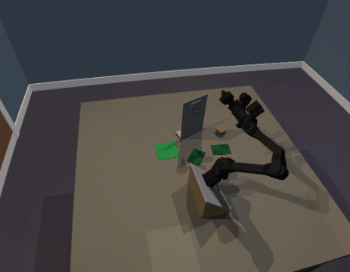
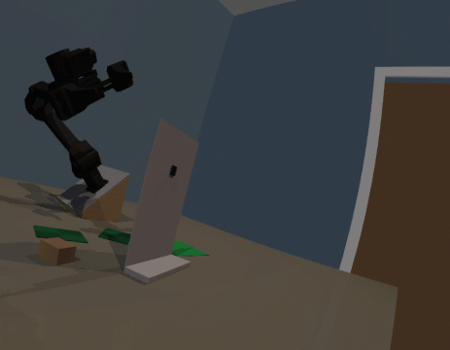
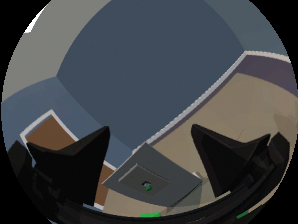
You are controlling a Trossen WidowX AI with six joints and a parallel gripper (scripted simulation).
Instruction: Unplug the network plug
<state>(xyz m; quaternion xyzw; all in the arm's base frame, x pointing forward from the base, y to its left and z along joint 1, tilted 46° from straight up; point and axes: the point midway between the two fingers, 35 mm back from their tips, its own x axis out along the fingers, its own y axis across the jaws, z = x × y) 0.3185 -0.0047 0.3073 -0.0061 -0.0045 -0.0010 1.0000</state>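
Now: gripper tip 50 mm short of the small green plug, 140 mm to the right of it and 130 mm above it. The rest, counted from my gripper tip: grey upright panel 70 mm ahead, 140 mm to the left, 200 mm below.
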